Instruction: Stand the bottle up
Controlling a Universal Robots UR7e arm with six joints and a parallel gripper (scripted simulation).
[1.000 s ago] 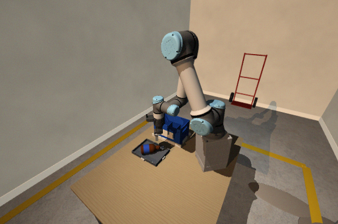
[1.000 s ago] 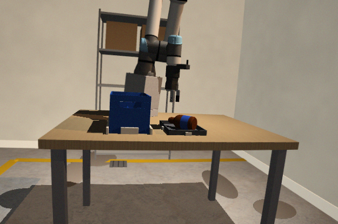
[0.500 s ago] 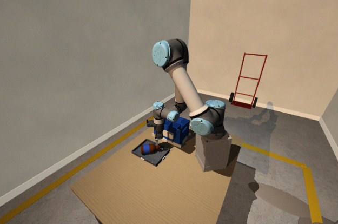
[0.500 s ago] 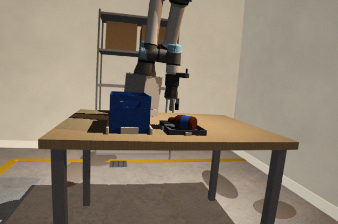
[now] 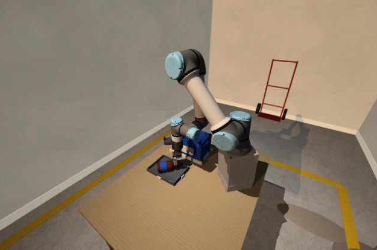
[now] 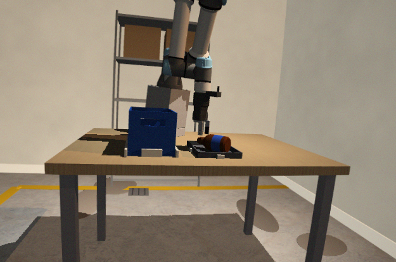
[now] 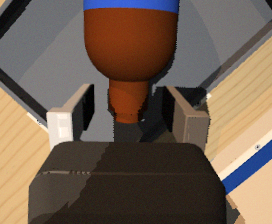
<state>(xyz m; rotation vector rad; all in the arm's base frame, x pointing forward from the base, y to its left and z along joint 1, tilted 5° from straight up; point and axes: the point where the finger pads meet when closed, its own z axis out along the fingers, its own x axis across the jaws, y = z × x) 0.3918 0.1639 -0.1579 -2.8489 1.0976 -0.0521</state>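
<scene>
The brown bottle is 50 mm below my hand, 40 mm to the left of it and 30 mm ahead of it. From my hand the other things lie so: tray: 80 mm below, 40 mm to the left, 30 mm ahead; then blue crate: 240 mm to the right, 20 mm ahead.
</scene>
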